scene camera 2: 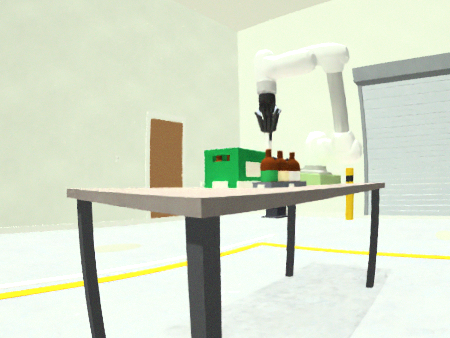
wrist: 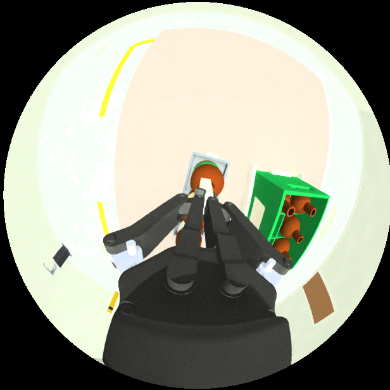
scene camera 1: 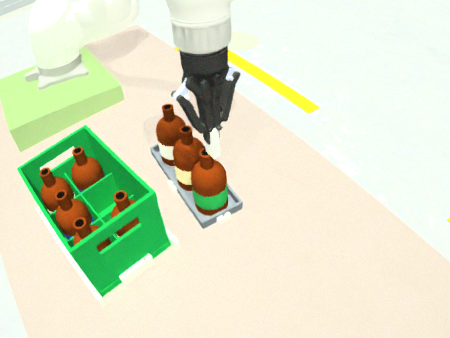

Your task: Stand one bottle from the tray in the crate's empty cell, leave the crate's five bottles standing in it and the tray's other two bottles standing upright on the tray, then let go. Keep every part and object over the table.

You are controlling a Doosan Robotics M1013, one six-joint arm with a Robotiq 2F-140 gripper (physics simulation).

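There is a white-label bottle (scene camera 1: 51, 185) here, and a white-label bottle (scene camera 1: 167, 129) as well. I also see a green-label bottle (scene camera 1: 208, 177), which the wrist view shows too (wrist: 207, 169). As for my gripper (scene camera 1: 213, 153), I can find it again in scene camera 2 (scene camera 2: 268, 148) and in the wrist view (wrist: 203, 185).
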